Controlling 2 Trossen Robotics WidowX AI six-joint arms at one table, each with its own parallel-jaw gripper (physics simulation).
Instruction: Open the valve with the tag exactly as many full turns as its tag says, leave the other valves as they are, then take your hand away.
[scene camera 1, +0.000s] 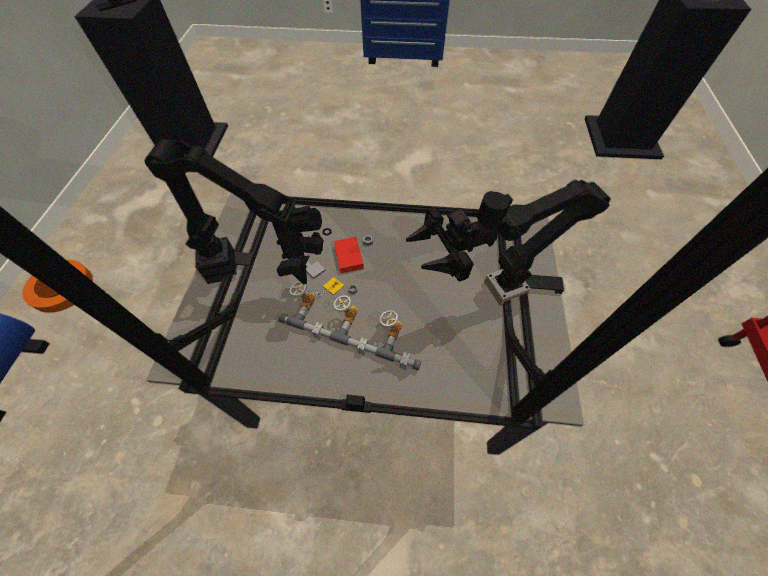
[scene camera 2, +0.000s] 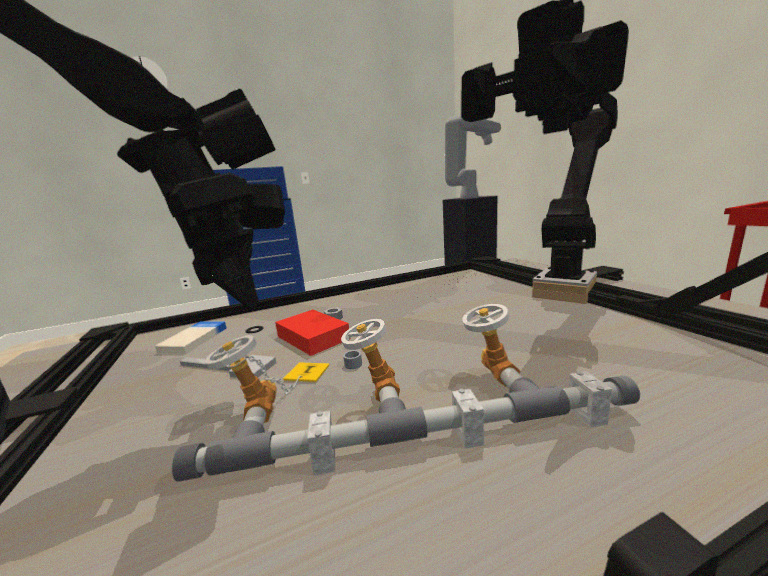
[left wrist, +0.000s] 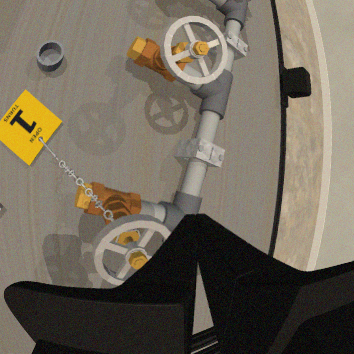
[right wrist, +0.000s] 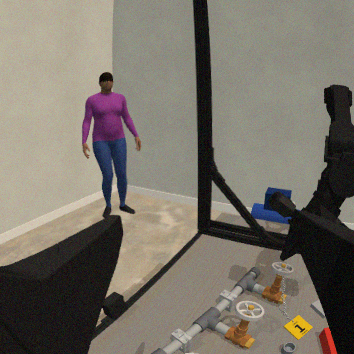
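The tagged valve is orange with a white handwheel, at the left end of the grey pipe in both scene views. A chain joins it to a yellow tag reading OPEN 1 TURNS. The middle valve and right valve look alike, without tags. My left gripper is shut and empty, above the tagged handwheel, apart from it in scene camera 2. My right gripper is open and empty, raised away from the valves.
A red box lies behind the valves, near two small grey cups, a black ring and a flat grey plate. A white and blue block lies at the left. A black frame bounds the table. A person stands beyond it.
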